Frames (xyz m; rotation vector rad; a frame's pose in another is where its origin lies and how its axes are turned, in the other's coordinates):
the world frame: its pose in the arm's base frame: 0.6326 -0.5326 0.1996 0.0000 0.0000 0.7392
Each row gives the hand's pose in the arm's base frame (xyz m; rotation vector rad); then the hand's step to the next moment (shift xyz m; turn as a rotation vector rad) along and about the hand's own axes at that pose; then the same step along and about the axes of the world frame.
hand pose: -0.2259 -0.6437 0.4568 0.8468 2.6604 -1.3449
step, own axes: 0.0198 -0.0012 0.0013 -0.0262 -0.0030 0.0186
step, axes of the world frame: -0.0081 0.0173 -0.0053 -0.0058 -0.0317 -0.0022
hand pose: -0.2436 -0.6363 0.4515 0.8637 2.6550 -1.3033
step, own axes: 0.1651 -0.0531 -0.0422 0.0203 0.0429 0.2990
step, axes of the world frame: -0.0621 0.1664 0.0171 -0.1672 -0.1084 -0.2279
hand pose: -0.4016 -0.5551 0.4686 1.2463 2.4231 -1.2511
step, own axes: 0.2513 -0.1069 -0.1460 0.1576 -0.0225 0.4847
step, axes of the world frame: -0.0001 0.3066 0.0436 -0.3482 -0.0412 -0.3706
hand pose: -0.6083 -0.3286 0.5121 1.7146 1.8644 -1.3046
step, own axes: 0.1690 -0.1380 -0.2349 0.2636 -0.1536 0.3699
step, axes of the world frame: 0.1419 0.2806 0.0625 -0.3104 0.1552 -0.3308
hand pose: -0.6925 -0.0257 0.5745 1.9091 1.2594 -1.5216
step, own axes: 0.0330 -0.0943 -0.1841 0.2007 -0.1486 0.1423
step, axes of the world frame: 0.1549 0.1311 0.0519 -0.1156 0.1728 -0.1985
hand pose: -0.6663 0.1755 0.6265 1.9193 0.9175 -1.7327
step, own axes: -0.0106 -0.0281 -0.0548 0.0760 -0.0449 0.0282
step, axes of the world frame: 0.0515 0.0272 0.0227 -0.0180 0.0546 -0.0727
